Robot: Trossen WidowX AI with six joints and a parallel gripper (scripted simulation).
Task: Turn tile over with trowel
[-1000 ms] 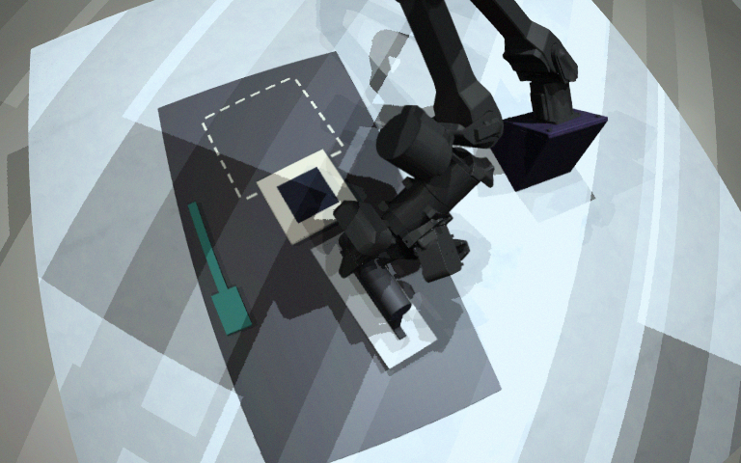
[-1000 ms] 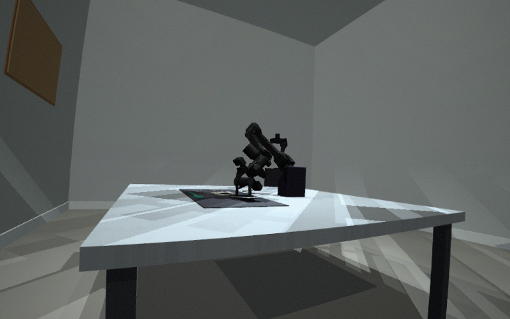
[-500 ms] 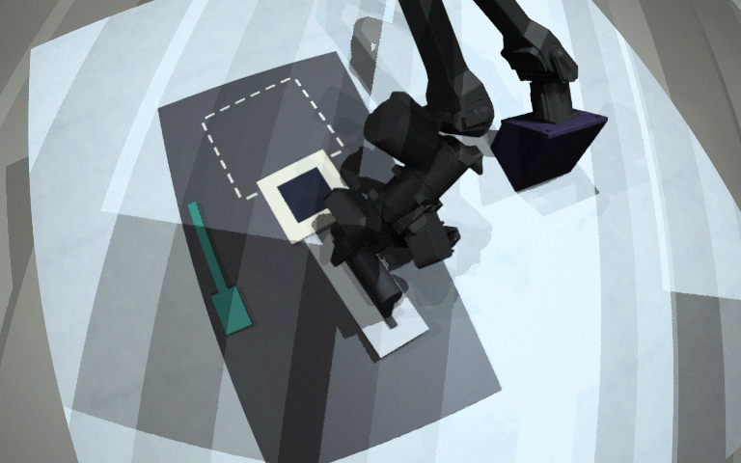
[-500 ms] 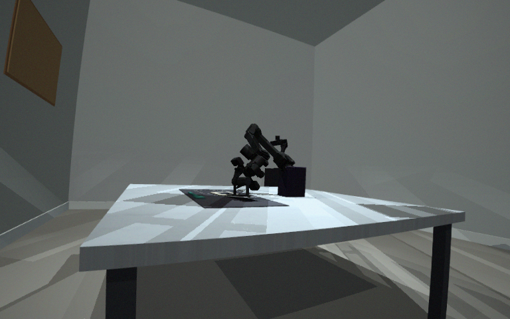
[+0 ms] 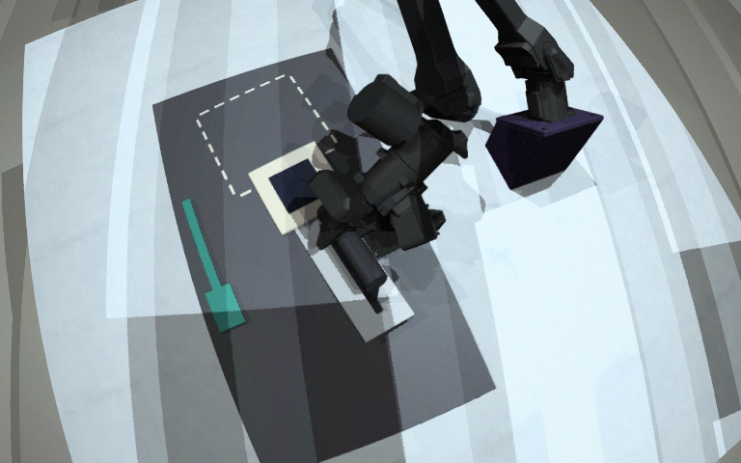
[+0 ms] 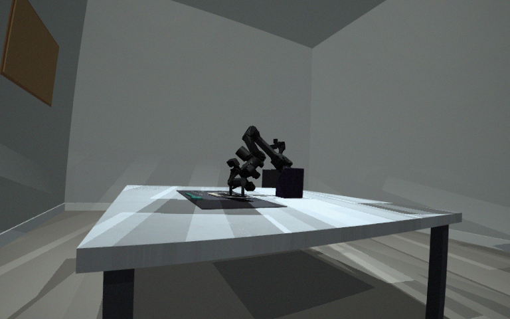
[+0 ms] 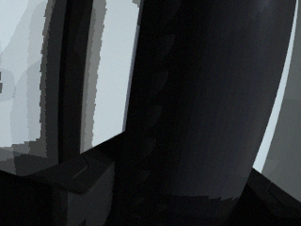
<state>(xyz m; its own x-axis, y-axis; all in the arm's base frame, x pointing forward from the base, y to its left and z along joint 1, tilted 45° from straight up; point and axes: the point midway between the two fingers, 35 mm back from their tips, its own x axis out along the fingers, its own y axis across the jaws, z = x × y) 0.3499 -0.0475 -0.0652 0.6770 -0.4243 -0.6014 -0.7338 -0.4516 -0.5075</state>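
Right now the dark mat is 80 mm below my gripper tip, 60 mm to the right of it and 10 mm ahead of it. Also, from my gripper tip: tile: 120 mm to the right, 50 mm below, 20 mm behind; then green trowel: 150 mm ahead, 60 mm to the right, 50 mm below.
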